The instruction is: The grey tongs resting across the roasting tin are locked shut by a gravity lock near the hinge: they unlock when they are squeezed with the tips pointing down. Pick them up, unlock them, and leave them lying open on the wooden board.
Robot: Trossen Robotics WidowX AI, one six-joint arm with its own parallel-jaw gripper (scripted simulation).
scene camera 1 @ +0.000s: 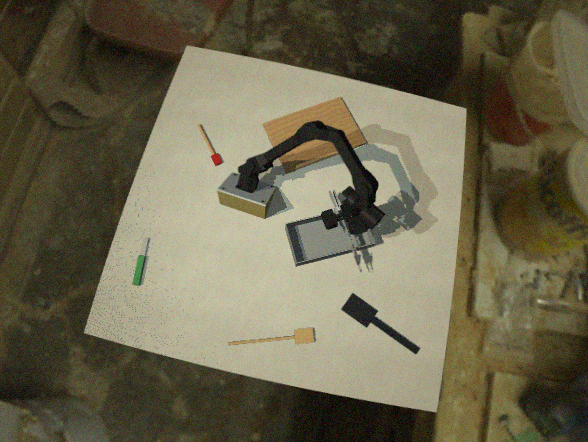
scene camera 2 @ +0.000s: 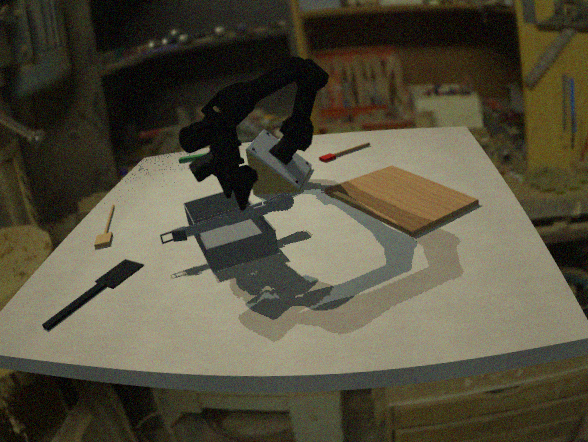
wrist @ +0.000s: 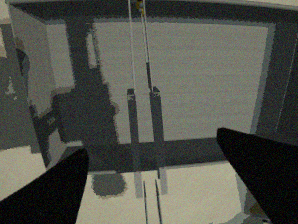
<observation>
My gripper (scene camera 2: 235, 203) is open, holding nothing. Also in view: a black spatula (scene camera 2: 126, 268) and a grey roasting tin (scene camera 1: 309, 240).
The black spatula shows as well in scene camera 1 (scene camera 1: 354, 306). My gripper shows as well in scene camera 1 (scene camera 1: 344, 220) and in the wrist view (wrist: 153, 144). The wrist view misses the black spatula: it is out of frame.
</observation>
